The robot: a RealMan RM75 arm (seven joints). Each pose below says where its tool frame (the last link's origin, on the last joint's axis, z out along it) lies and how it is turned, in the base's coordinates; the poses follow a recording.
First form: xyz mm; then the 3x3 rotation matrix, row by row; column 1 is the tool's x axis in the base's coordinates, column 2 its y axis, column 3 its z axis. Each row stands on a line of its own.
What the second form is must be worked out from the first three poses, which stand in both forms.
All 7 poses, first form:
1:
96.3, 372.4, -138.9
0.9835, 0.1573, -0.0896
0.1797, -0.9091, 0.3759
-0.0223, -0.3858, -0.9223
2:
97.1, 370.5, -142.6
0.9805, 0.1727, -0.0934
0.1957, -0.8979, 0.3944
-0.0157, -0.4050, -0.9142
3:
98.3, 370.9, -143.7
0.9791, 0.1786, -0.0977
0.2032, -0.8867, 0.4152
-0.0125, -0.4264, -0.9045
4:
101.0, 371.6, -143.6
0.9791, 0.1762, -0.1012
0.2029, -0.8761, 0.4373
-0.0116, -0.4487, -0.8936
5:
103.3, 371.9, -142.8
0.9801, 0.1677, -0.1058
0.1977, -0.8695, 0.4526
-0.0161, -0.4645, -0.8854
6:
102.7, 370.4, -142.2
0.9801, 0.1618, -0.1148
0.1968, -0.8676, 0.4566
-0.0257, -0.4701, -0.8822
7:
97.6, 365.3, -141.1
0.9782, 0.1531, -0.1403
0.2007, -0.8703, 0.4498
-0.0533, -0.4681, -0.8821
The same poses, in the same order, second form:
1: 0.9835, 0.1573, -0.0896, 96.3; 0.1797, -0.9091, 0.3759, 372.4; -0.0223, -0.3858, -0.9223, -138.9; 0, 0, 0, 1
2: 0.9805, 0.1727, -0.0934, 97.1; 0.1957, -0.8979, 0.3944, 370.5; -0.0157, -0.4050, -0.9142, -142.6; 0, 0, 0, 1
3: 0.9791, 0.1786, -0.0977, 98.3; 0.2032, -0.8867, 0.4152, 370.9; -0.0125, -0.4264, -0.9045, -143.7; 0, 0, 0, 1
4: 0.9791, 0.1762, -0.1012, 101.0; 0.2029, -0.8761, 0.4373, 371.6; -0.0116, -0.4487, -0.8936, -143.6; 0, 0, 0, 1
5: 0.9801, 0.1677, -0.1058, 103.3; 0.1977, -0.8695, 0.4526, 371.9; -0.0161, -0.4645, -0.8854, -142.8; 0, 0, 0, 1
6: 0.9801, 0.1618, -0.1148, 102.7; 0.1968, -0.8676, 0.4566, 370.4; -0.0257, -0.4701, -0.8822, -142.2; 0, 0, 0, 1
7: 0.9782, 0.1531, -0.1403, 97.6; 0.2007, -0.8703, 0.4498, 365.3; -0.0533, -0.4681, -0.8821, -141.1; 0, 0, 0, 1
